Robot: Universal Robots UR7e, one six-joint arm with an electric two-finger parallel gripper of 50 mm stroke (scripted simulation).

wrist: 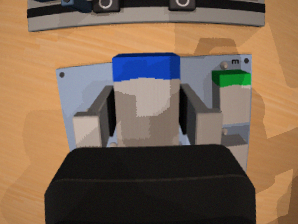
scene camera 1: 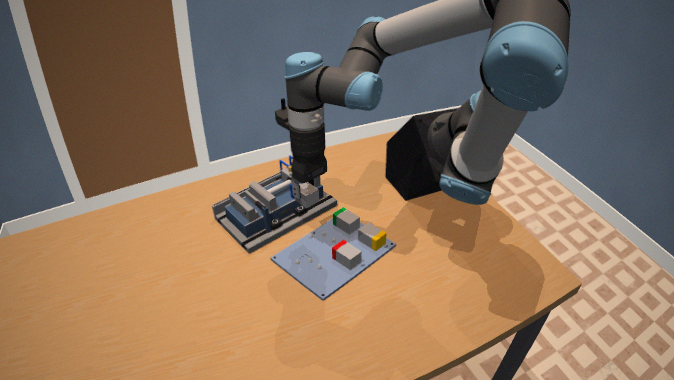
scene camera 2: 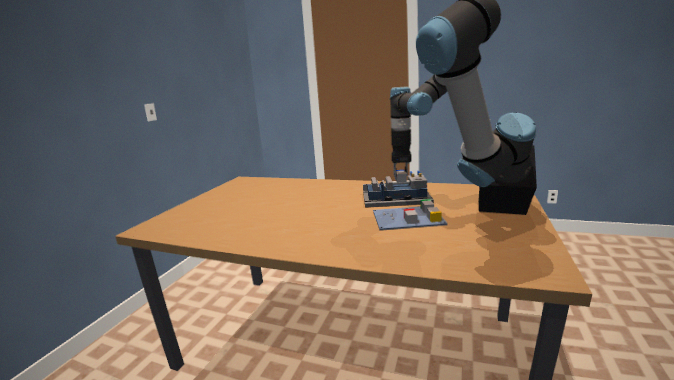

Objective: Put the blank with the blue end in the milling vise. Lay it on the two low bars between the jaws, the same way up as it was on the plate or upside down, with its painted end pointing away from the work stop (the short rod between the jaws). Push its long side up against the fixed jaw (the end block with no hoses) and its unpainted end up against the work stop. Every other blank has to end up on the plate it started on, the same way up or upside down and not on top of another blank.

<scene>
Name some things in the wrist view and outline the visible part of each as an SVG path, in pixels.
The gripper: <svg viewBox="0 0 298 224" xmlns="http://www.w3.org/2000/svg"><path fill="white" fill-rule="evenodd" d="M255 187L231 151L221 145L223 113L218 108L207 108L188 84L180 84L179 125L183 135L187 134L190 145L106 147L109 137L114 135L117 124L114 87L109 85L103 88L87 111L77 112L72 117L76 149L67 154L44 194L45 224L256 224Z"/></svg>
A green-ended blank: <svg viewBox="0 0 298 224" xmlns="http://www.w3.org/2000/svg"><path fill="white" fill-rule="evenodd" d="M251 73L240 69L212 71L212 108L218 108L223 113L222 125L249 122Z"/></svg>
</scene>
